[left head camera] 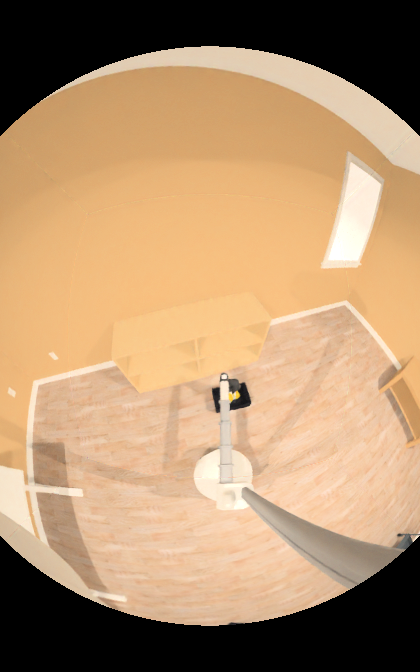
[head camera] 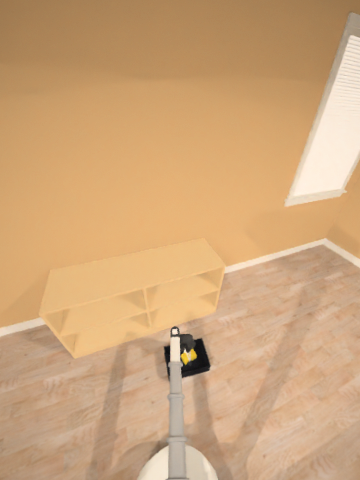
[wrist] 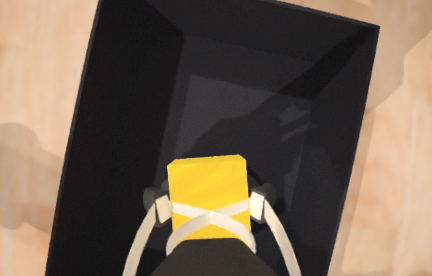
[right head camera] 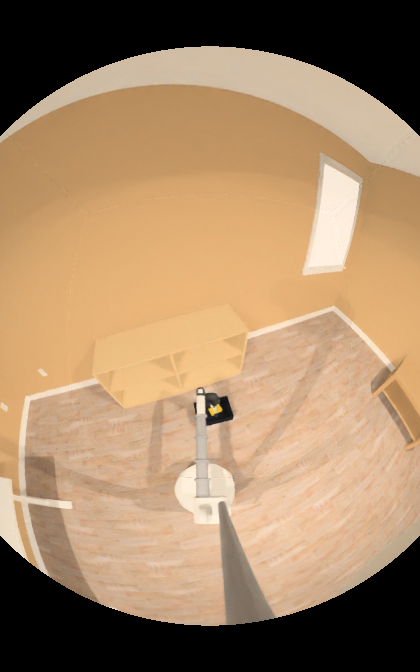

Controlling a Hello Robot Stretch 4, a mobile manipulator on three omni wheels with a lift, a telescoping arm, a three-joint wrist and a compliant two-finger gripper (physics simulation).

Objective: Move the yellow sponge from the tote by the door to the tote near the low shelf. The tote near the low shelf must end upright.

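Frame: origin at the robot's base, x ahead, y right, z down, level; centimetres.
Seen in the pictures: gripper, fingertip midpoint: [head camera: 186, 358] [wrist: 210, 191] [right head camera: 213, 411].
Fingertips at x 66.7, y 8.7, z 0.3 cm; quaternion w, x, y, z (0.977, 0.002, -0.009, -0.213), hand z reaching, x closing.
A point is followed by its place in that frame.
The yellow sponge [wrist: 207, 182] @[z -4.6, x 65.9, y 7.1 cm] [head camera: 188, 356] [left head camera: 234, 395] [right head camera: 215, 410] is held between the two fingertips of my gripper [wrist: 210, 191] @[z 0.3, x 66.7, y 8.7 cm], which is shut on it. The black tote [wrist: 240, 105] @[z 2.4, x 66.3, y -0.6 cm] [head camera: 201, 364] @[z 2.5, x 63.2, y 19.6 cm] [left head camera: 244, 403] [right head camera: 226, 415] @[z 2.5, x 62.7, y 20.0 cm] near the low shelf stands upright on the floor, open side up. The sponge hangs over the tote's opening, within its walls as seen in the wrist view; its exact height above the tote floor is hard to tell. The arm hides part of the tote's left side in the head views. The tote by the door does not show.
The low shelf [head camera: 135, 267] @[z -58.2, x 106.0, y -27.9 cm] [left head camera: 190, 325] [right head camera: 170, 335] @[z -58.2, x 104.4, y -20.8 cm] stands against the wall, just behind the tote. A wooden piece of furniture [left head camera: 406, 400] [right head camera: 400, 400] @[z -12.2, x 27.7, y 225.1 cm] stands at the right wall. A white door-like panel [left head camera: 12, 492] shows at the left. My round base [left head camera: 205, 475] is in front of the tote.
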